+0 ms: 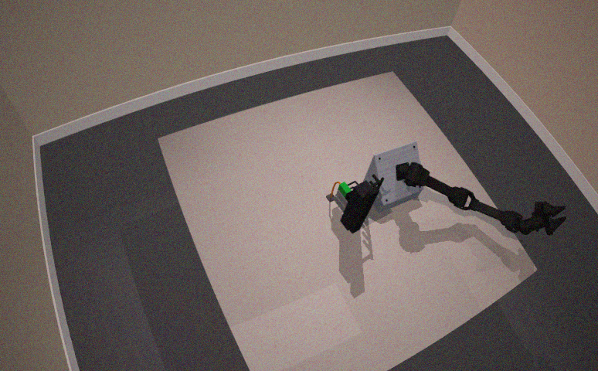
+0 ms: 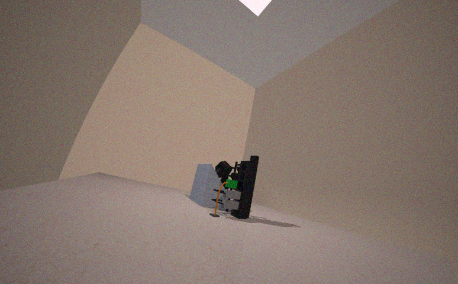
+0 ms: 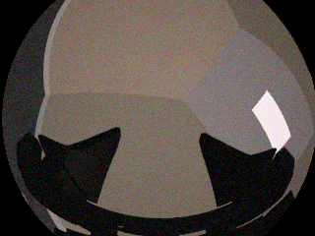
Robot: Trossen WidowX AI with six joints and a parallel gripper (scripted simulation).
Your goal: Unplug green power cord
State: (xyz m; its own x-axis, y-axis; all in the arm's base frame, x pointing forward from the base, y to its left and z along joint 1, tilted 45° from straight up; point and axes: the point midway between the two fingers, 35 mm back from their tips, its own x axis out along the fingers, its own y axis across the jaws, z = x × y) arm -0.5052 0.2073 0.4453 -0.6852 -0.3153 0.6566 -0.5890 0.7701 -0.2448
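Right now my gripper tip is 80 cm short of the green plug, 45 cm to the left of it and 15 cm above it.
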